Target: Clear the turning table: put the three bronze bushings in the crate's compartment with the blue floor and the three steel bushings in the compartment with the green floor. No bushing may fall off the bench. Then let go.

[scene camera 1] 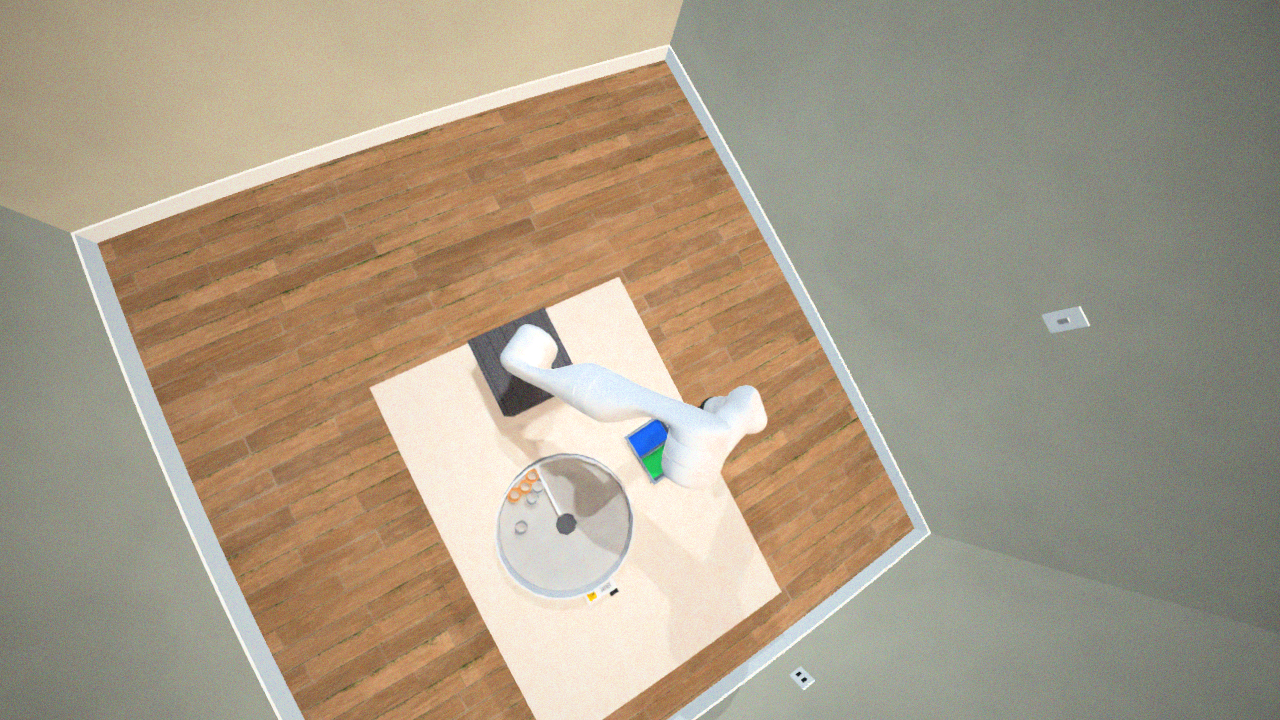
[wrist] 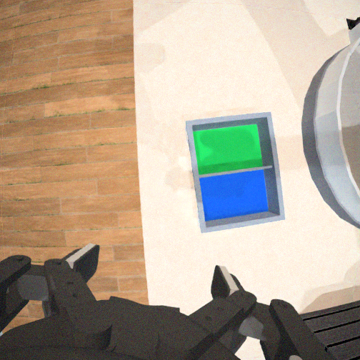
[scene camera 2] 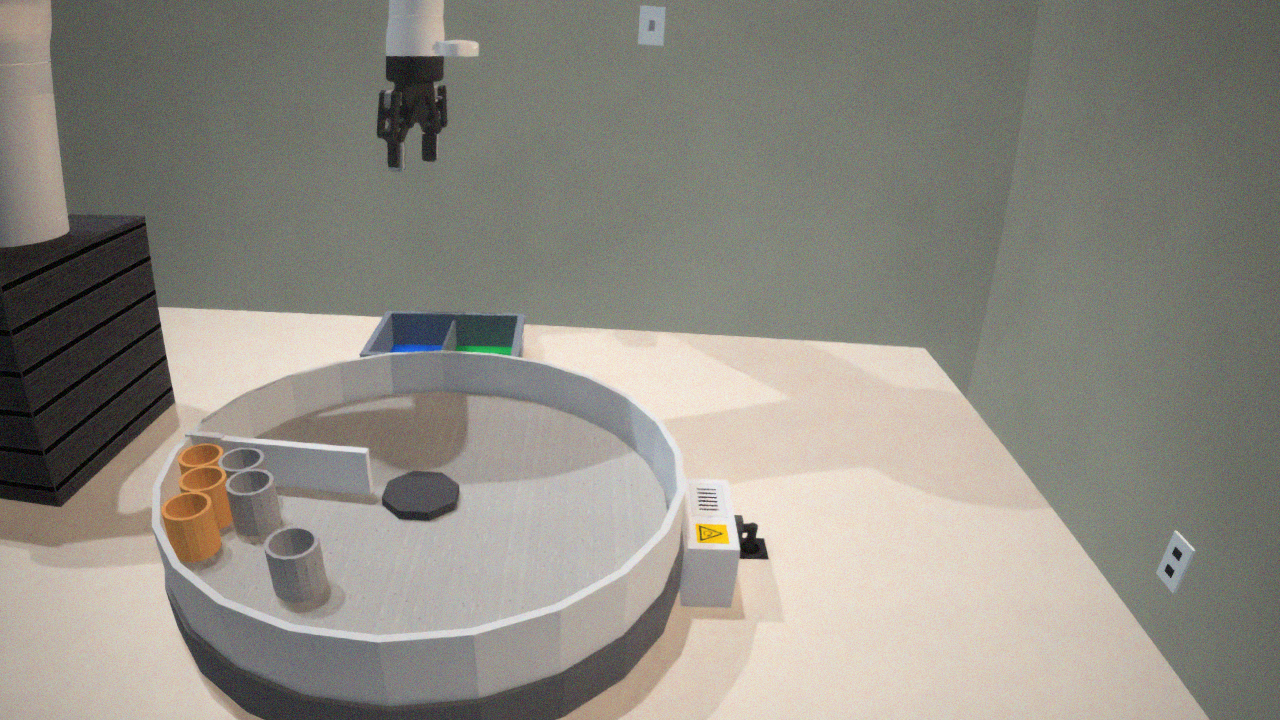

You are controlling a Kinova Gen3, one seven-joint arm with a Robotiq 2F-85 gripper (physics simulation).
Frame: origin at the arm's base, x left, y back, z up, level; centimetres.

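Seen in the pictures: gripper, fingertip midpoint: (scene camera 2: 413, 166); arm's base, link origin: (scene camera 2: 25, 235).
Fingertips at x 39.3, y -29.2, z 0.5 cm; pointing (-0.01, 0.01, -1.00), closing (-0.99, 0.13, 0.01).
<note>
Offsets run from my fingertips to a thing's middle. "spot": to the spot under its first point.
Three bronze bushings (scene camera 2: 204, 501) (scene camera 2: 192, 533) @(dx -51.7, dy +0.1, dz -16.5 cm) (scene camera 2: 199, 465) stand upright on the turning table @(dx -47.6, dy -18.0, dz -18.4 cm) (scene camera 2: 537, 537) (scene camera 1: 572, 568), bunched near its rim by the white divider bar. Two steel bushings @(dx -54.2, dy -6.2, dz -16.5 cm) (scene camera 2: 254, 508) @(dx -51.3, dy -3.7, dz -16.5 cm) (scene camera 2: 242, 460) stand close beside them; a third steel bushing @(dx -60.3, dy -13.2, dz -16.5 cm) (scene camera 2: 297, 571) stands a little apart. The crate @(dx -11.5, dy -8.3, dz -21.1 cm) (wrist: 277, 170) (scene camera 1: 640, 460) lies beyond the turning table. Its blue floor (wrist: 235, 197) and green floor (wrist: 227, 150) show no bushings in the wrist view. My gripper (scene camera 2: 412, 162) (wrist: 155, 267) is open and empty, high above the bench, pointing down. In scene camera 1 my arm hides part of the crate.
A black slatted pedestal (scene camera 2: 98, 358) (scene camera 1: 510, 394) carries the arm's base. The white divider bar @(spot: dx -48.9, dy -9.1, dz -15.5 cm) (scene camera 2: 313, 463) and a dark hub @(dx -47.6, dy -18.0, dz -17.9 cm) (scene camera 2: 420, 495) stand inside the turning table's raised rim. A white box @(dx -45.3, dy -41.3, dz -20.7 cm) (scene camera 2: 709, 573) with a yellow label and a black switch @(spot: dx -42.3, dy -45.4, dz -22.5 cm) (scene camera 2: 751, 540) sit against its outside.
</note>
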